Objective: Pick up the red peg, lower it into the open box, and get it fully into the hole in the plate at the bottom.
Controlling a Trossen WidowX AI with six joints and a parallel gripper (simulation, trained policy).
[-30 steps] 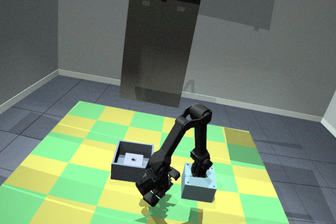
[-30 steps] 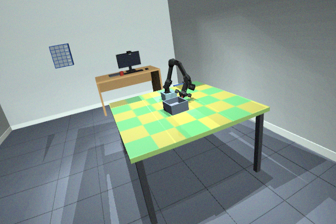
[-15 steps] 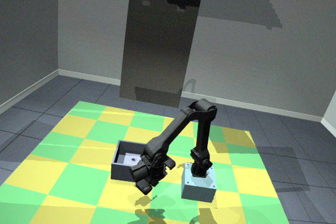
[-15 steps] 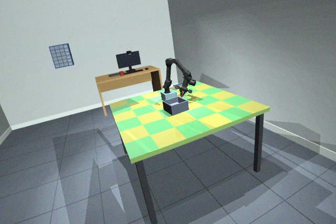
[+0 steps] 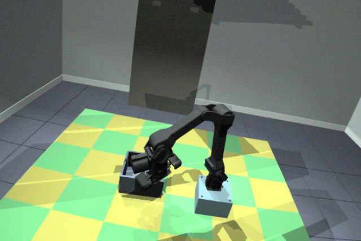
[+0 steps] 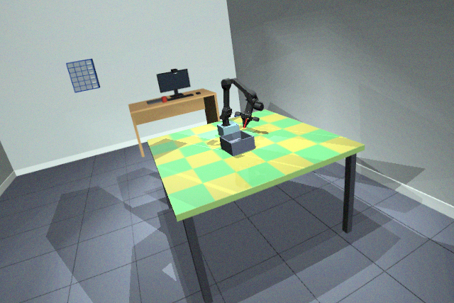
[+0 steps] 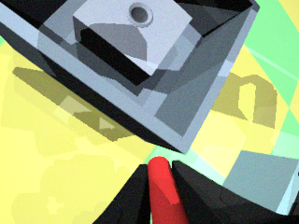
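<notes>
Now: the red peg 3 cm above my gripper tip and 1 cm to the left of it. Also, from my gripper tip: grey box 11 cm to the right, 10 cm below, 7 cm ahead; then pale plate 11 cm to the right, 8 cm below, 7 cm ahead.
</notes>
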